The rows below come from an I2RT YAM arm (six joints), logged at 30 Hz.
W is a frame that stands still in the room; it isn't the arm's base.
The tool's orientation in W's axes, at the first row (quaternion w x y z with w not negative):
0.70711 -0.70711 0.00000 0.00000
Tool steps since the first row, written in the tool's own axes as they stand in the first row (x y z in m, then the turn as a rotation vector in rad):
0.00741 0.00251 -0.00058 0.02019 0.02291 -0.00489
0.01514 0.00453 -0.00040 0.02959 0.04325 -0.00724
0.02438 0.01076 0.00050 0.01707 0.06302 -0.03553
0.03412 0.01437 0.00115 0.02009 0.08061 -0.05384
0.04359 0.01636 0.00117 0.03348 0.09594 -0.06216
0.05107 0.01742 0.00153 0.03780 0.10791 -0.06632
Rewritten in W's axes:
0.00741 -0.00058 -0.00251 0.02019 -0.00489 -0.02291
0.01514 -0.00040 -0.00453 0.02959 -0.00724 -0.04325
0.02438 0.00050 -0.01076 0.01707 -0.03553 -0.06302
0.03412 0.00115 -0.01437 0.02009 -0.05384 -0.08061
0.04359 0.00117 -0.01636 0.03348 -0.06216 -0.09594
0.05107 0.00153 -0.01742 0.03780 -0.06632 -0.10791

